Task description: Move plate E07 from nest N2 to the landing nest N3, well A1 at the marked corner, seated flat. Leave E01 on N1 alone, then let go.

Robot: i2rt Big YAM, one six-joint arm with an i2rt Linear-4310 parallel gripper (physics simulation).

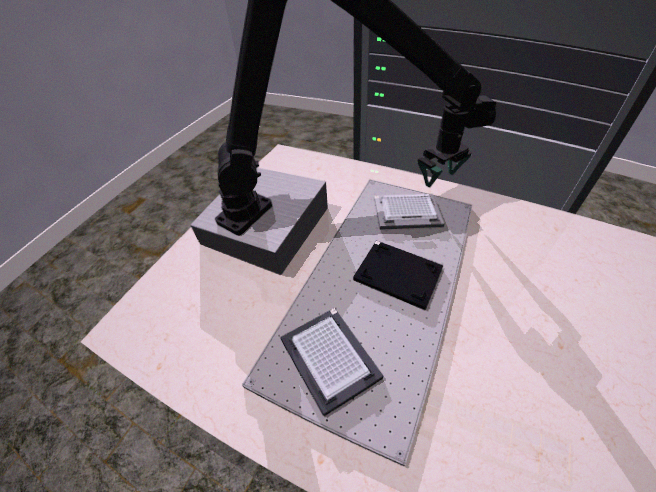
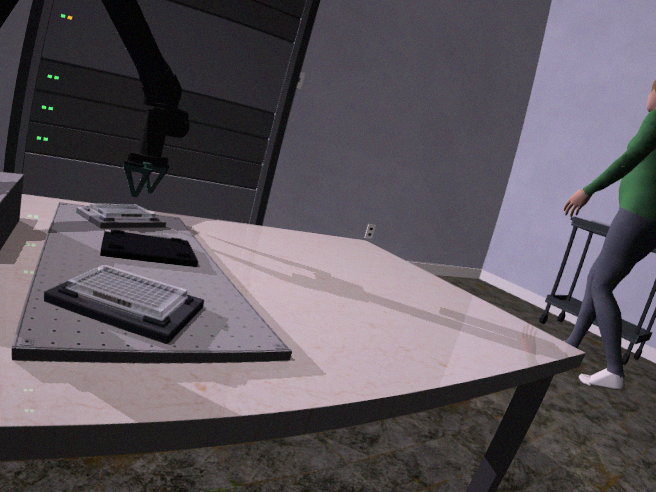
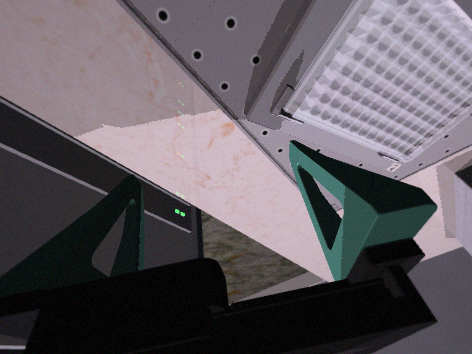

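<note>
A clear 96-well plate (image 1: 408,206) (image 2: 124,210) (image 3: 395,80) sits on the far, light-grey nest (image 1: 410,224) (image 2: 137,224) (image 3: 325,25). A second well plate (image 1: 329,357) (image 2: 127,291) sits on the near, dark-grey nest (image 1: 347,394) (image 2: 105,316). The middle black nest (image 1: 400,272) (image 2: 148,247) bears no plate and has a white mark (image 1: 376,243) at one corner. Plate and nest labels cannot be read. My gripper (image 1: 440,179) (image 2: 143,193) (image 3: 213,164) is open and empty, above and towards the back of the far plate, not touching it.
The nests stand on a perforated board (image 1: 360,317) (image 2: 222,328) (image 3: 200,30). The arm's base stands on a grey block (image 1: 296,193) at the left. A dark equipment rack (image 2: 286,121) rises behind the table. A person (image 2: 638,174) stands beside a cart at the right.
</note>
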